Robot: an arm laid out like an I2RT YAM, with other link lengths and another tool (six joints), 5 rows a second.
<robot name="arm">
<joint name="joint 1" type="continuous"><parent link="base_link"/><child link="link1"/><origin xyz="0 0 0.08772"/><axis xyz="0 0 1"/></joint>
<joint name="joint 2" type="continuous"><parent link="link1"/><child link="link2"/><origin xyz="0.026 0.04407 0.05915"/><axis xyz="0 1 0"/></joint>
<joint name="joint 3" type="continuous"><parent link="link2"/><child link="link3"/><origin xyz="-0.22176 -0.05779 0"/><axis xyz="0 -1 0"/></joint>
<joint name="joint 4" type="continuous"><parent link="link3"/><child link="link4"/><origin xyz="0.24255 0.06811 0.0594"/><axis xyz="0 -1 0"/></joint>
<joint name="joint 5" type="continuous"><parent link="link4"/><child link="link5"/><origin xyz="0.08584 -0.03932 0.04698"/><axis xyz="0 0 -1"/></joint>
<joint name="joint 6" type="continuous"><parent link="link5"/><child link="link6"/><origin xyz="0.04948 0 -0.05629"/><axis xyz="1 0 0"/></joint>
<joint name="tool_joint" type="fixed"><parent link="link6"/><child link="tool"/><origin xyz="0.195 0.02 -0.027" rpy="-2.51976 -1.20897 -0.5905"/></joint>
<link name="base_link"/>
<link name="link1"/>
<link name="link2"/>
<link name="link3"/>
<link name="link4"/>
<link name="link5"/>
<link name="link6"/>
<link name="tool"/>
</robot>
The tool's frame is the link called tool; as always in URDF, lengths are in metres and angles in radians. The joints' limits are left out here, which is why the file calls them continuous.
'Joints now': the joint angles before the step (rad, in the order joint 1, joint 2, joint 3, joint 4, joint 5, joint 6). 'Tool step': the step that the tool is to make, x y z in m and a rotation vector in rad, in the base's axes. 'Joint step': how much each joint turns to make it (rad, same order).
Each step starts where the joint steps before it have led.
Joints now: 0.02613 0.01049 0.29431 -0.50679 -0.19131 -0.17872
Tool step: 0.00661 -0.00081 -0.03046 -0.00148 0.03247 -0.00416
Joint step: 0.00001 -0.00538 -0.09272 0.05491 0.00420 0.00038
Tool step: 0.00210 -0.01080 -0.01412 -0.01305 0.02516 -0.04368
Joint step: -0.00002 0.00007 -0.02515 -0.00033 0.04538 -0.00038
